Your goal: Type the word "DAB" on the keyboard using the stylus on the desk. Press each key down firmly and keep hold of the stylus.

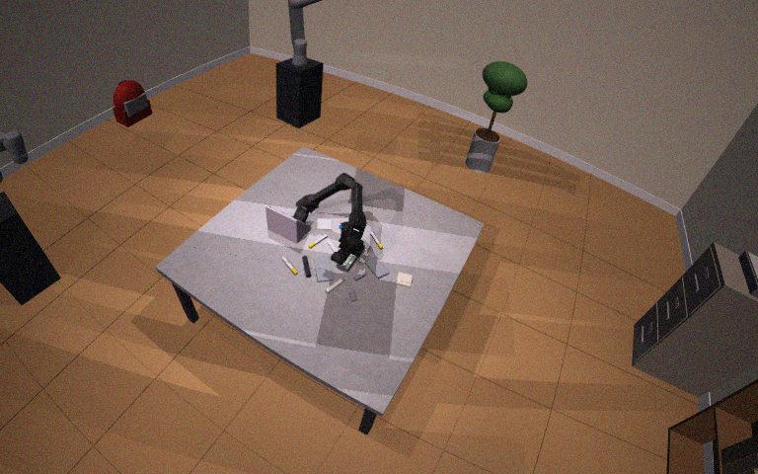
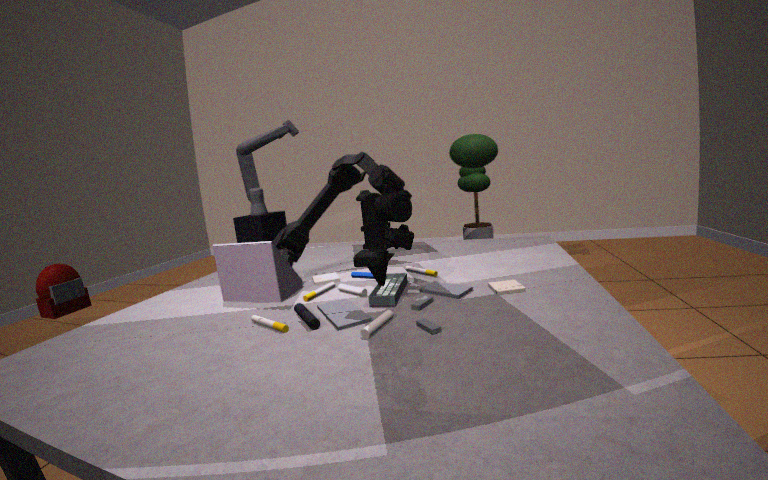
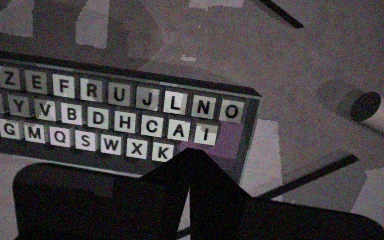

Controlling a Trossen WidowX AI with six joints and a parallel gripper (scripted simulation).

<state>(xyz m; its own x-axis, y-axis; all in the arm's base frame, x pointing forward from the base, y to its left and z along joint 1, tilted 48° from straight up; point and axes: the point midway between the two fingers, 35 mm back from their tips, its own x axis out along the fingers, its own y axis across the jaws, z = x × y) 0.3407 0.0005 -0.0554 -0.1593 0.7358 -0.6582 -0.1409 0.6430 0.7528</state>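
Right now my gripper tip is 100 mm past the blue stylus, 180 mm to the right of it and 30 mm above it. The rest, counted from my gripper tip: grey slab: 130 mm ahead, 90 mm to the left, 40 mm below; then black cylinder: 130 mm behind, 140 mm to the right, 30 mm below; then tan tile: 280 mm ahead, 110 mm to the left, 40 mm below.
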